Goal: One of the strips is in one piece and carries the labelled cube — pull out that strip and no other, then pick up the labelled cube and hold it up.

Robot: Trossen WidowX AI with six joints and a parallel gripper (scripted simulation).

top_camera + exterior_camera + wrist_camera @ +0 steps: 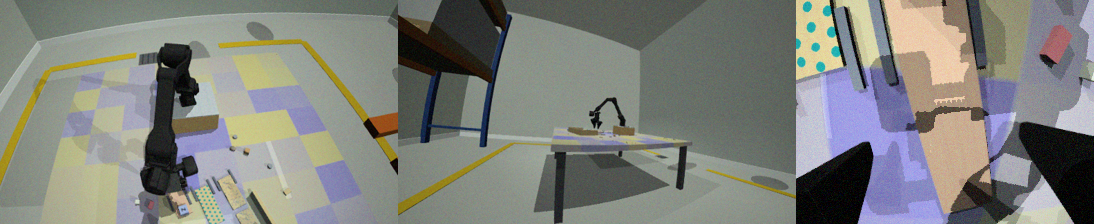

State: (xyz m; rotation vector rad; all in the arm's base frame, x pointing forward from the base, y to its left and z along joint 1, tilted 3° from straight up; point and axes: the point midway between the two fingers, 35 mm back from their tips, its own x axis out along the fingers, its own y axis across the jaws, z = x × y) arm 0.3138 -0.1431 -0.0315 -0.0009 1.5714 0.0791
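The grey-blue cube marked n is 11 cm ahead of my gripper tip, 1 cm to the left of it and 3 cm below it. The rest, counted from my gripper tip: pink block (5 cm ahead, 10 cm to the right, 4 cm below).
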